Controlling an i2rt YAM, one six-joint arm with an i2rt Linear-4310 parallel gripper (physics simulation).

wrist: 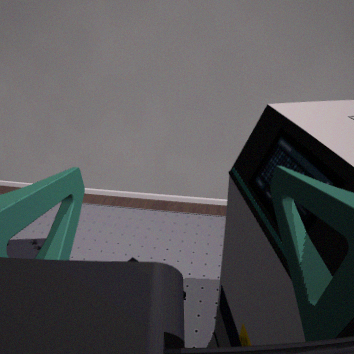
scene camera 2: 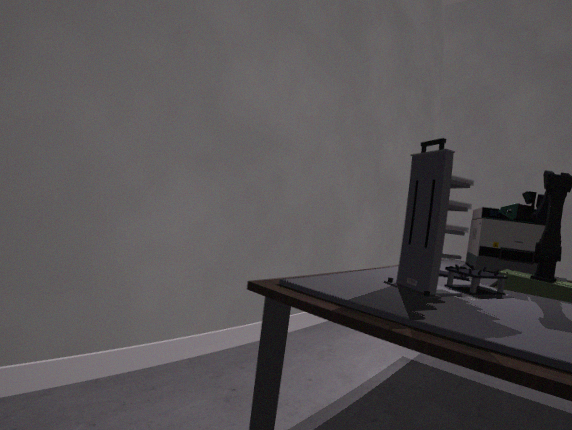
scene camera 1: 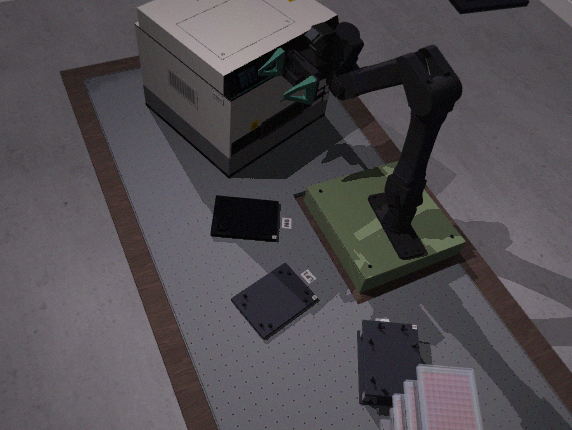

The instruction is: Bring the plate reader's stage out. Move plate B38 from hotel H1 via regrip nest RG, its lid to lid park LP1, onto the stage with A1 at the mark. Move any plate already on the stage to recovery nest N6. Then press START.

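Frame: origin at the arm's base, x ahead, y left, z up, level; centimetres.
Seen in the pictures: gripper, fingertip midpoint: [wrist: 176, 177] [scene camera 2: 499, 209] [scene camera 1: 270, 84]; arm's base, origin of the base link: [scene camera 2: 543, 279] [scene camera 1: 395, 225].
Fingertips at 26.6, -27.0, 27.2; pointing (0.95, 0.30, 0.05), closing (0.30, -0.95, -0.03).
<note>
Offsets run from my fingertips to a thing's middle, as dx, dy, dz. "*": to the spot under its first point. Level surfaces: height alone.
The plate reader {-0.7, -26.1, -15.5} [scene camera 1: 187, 100] [scene camera 2: 505, 235] [wrist: 255, 250] is a pale box with a dark sloped display panel; no stage shows outside its front. My gripper [scene camera 1: 271, 86] [wrist: 176, 177] is open and empty, high in front of that panel. The black nest N6 {+8.1, +12.6, -31.1} [scene camera 1: 245, 218] shows no plate. A dark pad with small posts {* +8.0, +36.9, -31.0} [scene camera 1: 275, 300] has a label I cannot read surely. A raised dark nest on legs {* -10.6, +56.9, -25.9} [scene camera 1: 390, 350] [scene camera 2: 475, 274] stands by the hotel {-1.9, +79.6, -10.0} [scene camera 2: 425, 220]. Pink lidded plates {-3.4, +75.8, +2.0} [scene camera 1: 447, 400] are stacked in the hotel; which is B38 and the START button cannot be told.
The arm's green base block [scene camera 1: 335, 220] [scene camera 2: 535, 286] stands at the table edge beside N6. The grey perforated table top {dz -32.0} [scene camera 1: 235, 370] has a brown wooden rim {* +35.0, +8.1, -33.3} [scene camera 1: 135, 230]. The hotel's tall back panel and top handle {* -1.0, +83.8, +10.9} [scene camera 2: 433, 143] rise above the raised nest.
</note>
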